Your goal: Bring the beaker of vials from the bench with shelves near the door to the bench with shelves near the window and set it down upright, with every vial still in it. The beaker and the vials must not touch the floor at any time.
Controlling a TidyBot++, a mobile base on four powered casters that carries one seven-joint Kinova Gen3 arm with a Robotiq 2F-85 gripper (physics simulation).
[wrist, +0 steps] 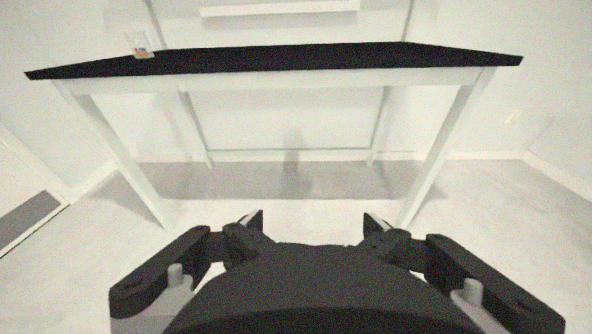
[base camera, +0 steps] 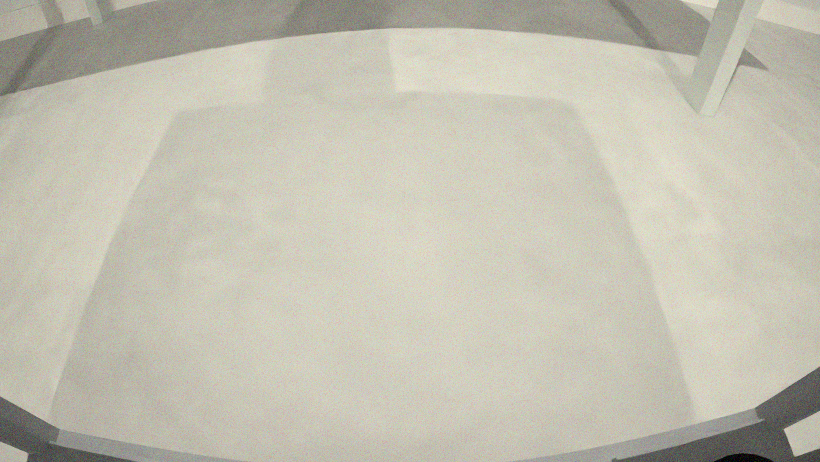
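Observation:
A small clear beaker [wrist: 140, 46] with coloured vials low inside it stands near the left end of the black bench top [wrist: 280, 57] in the wrist view. The vials [wrist: 142, 51] are too small to count. My gripper [wrist: 312, 222] is open, with bare floor showing between its fingertips. It is in front of the bench, and the beaker is beyond it to the upper left. The beaker does not show in the base camera view. The bench near the window is not seen in either view.
The bench's front legs [wrist: 130, 165] [wrist: 435, 155] slant down on both sides in the wrist view. One bench leg [base camera: 724, 57] shows at the upper right of the base view. A white rail [wrist: 280, 8] is on the wall above the bench. Part of a door [wrist: 30, 215] shows at the left.

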